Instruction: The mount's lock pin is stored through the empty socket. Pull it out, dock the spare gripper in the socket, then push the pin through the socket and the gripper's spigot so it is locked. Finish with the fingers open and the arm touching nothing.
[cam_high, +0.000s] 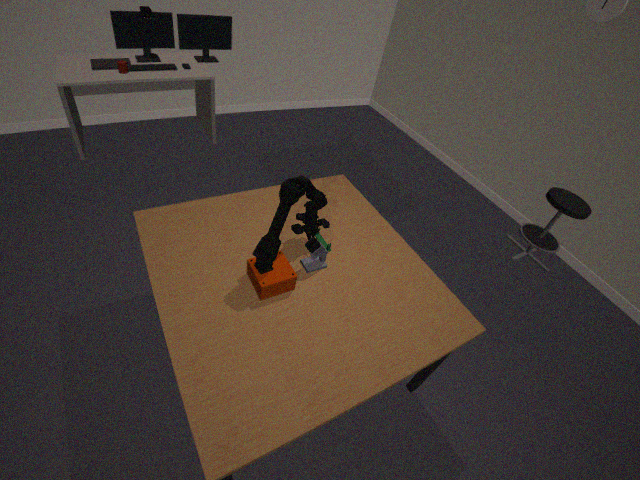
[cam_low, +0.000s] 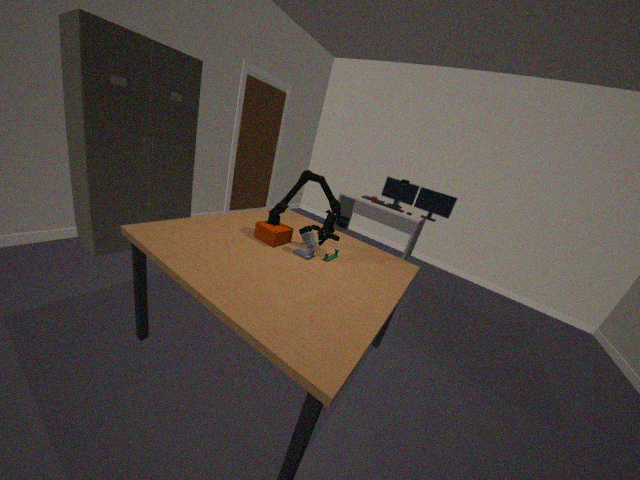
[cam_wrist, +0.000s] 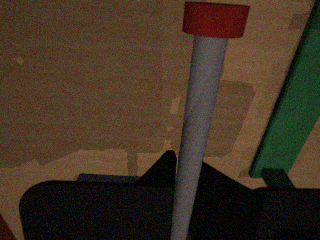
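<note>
My gripper tip is 20 mm past the grey mount and 110 mm to the left of it. From my gripper tip the other things lie so: spare gripper 40 mm behind, 100 mm to the right, 70 mm above; then green holder 90 mm ahead, 30 mm below.
</note>
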